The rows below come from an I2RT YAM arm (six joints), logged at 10 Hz.
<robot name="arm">
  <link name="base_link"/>
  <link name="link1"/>
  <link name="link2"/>
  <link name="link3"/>
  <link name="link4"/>
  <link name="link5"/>
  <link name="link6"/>
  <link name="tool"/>
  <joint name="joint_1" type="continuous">
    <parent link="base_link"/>
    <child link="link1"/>
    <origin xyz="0 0 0.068"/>
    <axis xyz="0 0 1"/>
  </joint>
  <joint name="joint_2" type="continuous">
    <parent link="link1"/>
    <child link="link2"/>
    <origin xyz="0.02 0.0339 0.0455" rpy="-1.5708 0 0"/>
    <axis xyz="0 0 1"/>
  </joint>
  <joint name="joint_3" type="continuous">
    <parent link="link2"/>
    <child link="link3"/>
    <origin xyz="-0.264 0 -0.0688" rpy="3.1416 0 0"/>
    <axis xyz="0 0 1"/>
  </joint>
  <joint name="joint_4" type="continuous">
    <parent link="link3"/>
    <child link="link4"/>
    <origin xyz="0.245 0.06 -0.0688"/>
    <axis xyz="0 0 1"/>
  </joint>
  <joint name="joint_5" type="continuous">
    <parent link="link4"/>
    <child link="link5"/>
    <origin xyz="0.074 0.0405 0.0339" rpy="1.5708 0 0"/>
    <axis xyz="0 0 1"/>
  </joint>
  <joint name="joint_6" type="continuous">
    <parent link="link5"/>
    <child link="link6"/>
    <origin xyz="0.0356 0 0.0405" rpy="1.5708 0 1.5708"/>
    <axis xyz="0 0 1"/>
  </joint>
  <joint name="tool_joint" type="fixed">
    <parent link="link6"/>
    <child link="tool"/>
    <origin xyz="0 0 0" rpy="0 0 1.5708"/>
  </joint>
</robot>
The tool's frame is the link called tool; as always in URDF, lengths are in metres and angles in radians. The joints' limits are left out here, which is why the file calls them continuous.
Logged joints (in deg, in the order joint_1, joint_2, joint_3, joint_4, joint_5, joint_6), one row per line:
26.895 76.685 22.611 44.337 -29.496 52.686
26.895 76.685 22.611 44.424 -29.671 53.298
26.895 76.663 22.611 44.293 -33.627 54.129
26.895 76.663 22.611 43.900 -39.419 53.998
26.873 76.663 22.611 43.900 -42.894 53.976
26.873 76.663 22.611 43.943 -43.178 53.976
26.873 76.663 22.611 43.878 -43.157 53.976
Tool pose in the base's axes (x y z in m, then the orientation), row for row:
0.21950 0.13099 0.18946 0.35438 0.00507 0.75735 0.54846
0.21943 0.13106 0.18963 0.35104 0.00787 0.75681 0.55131
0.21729 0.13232 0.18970 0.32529 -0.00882 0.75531 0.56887
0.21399 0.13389 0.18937 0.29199 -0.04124 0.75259 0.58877
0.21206 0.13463 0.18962 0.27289 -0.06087 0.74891 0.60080
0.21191 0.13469 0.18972 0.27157 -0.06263 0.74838 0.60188
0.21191 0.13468 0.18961 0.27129 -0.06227 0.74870 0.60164
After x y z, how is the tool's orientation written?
As a quaternion, w x y z.
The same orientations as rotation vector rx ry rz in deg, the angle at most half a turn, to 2 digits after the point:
0.75 112.16 81.23
1.17 112.26 81.78
-1.32 113.45 85.45
-6.30 114.92 89.91
-9.38 115.47 92.63
-9.66 115.46 92.86
-9.61 115.53 92.84

